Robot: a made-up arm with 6 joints. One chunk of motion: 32 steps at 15 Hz.
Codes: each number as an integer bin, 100 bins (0 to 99) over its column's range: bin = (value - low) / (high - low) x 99, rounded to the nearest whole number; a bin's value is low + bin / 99 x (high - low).
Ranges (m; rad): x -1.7..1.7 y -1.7..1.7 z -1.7..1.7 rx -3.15..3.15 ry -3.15..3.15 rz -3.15..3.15
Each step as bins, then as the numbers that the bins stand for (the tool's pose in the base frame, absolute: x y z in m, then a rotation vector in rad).
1 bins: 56 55 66 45 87 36
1 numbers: 0.2232 0.1889 0.5667 -0.2864 2.3864 -0.8591
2 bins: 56 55 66 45 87 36
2 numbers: 0.2232 0.1889 0.5667 -0.2864 2.3864 -0.8591
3 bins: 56 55 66 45 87 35
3 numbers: 0.2232 0.1889 0.5667 -0.2864 2.3864 -0.9227
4 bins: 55 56 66 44 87 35
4 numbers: 0.1889 0.2232 0.5667 -0.3500 2.3864 -0.9227
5 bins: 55 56 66 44 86 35
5 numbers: 0.1889 0.2232 0.5667 -0.3500 2.3227 -0.9227
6 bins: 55 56 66 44 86 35
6 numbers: 0.1889 0.2232 0.5667 -0.3500 2.3227 -0.9227
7 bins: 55 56 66 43 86 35
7 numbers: 0.1889 0.2232 0.5667 -0.4136 2.3227 -0.9227
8 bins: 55 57 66 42 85 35
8 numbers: 0.1889 0.2576 0.5667 -0.4773 2.2591 -0.9227
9 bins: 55 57 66 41 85 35
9 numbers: 0.1889 0.2576 0.5667 -0.5409 2.2591 -0.9227
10 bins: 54 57 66 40 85 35
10 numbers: 0.1545 0.2576 0.5667 -0.6045 2.2591 -0.9227
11 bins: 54 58 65 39 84 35
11 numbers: 0.1545 0.2919 0.5323 -0.6682 2.1955 -0.9227
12 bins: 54 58 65 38 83 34
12 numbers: 0.1545 0.2919 0.5323 -0.7318 2.1318 -0.9864
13 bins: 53 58 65 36 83 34
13 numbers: 0.1202 0.2919 0.5323 -0.8591 2.1318 -0.9864
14 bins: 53 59 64 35 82 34
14 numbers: 0.1202 0.3263 0.4980 -0.9227 2.0682 -0.9864
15 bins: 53 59 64 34 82 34
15 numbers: 0.1202 0.3263 0.4980 -0.9864 2.0682 -0.9864
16 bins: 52 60 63 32 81 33
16 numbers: 0.0859 0.3606 0.4636 -1.1136 2.0045 -1.0500
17 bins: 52 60 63 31 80 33
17 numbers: 0.0859 0.3606 0.4636 -1.1773 1.9409 -1.0500
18 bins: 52 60 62 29 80 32
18 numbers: 0.0859 0.3606 0.4293 -1.3045 1.9409 -1.1136
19 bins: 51 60 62 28 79 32
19 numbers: 0.0515 0.3606 0.4293 -1.3682 1.8773 -1.1136
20 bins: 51 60 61 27 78 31
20 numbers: 0.0515 0.3606 0.3949 -1.4318 1.8136 -1.1773
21 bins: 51 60 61 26 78 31
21 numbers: 0.0515 0.3606 0.3949 -1.4955 1.8136 -1.1773
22 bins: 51 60 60 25 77 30
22 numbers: 0.0515 0.3606 0.3606 -1.5591 1.7500 -1.2409
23 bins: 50 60 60 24 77 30
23 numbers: 0.0172 0.3606 0.3606 -1.6227 1.7500 -1.2409
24 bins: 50 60 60 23 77 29
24 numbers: 0.0172 0.3606 0.3606 -1.6864 1.7500 -1.3045
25 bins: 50 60 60 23 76 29
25 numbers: 0.0172 0.3606 0.3606 -1.6864 1.6864 -1.3045
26 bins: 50 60 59 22 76 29
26 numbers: 0.0172 0.3606 0.3263 -1.7500 1.6864 -1.3045
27 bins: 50 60 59 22 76 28
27 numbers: 0.0172 0.3606 0.3263 -1.7500 1.6864 -1.3682
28 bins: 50 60 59 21 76 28
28 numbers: 0.0172 0.3606 0.3263 -1.8136 1.6864 -1.3682
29 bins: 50 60 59 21 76 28
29 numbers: 0.0172 0.3606 0.3263 -1.8136 1.6864 -1.3682
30 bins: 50 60 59 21 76 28
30 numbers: 0.0172 0.3606 0.3263 -1.8136 1.6864 -1.3682
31 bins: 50 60 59 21 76 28
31 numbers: 0.0172 0.3606 0.3263 -1.8136 1.6864 -1.3682
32 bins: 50 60 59 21 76 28
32 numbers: 0.0172 0.3606 0.3263 -1.8136 1.6864 -1.3682
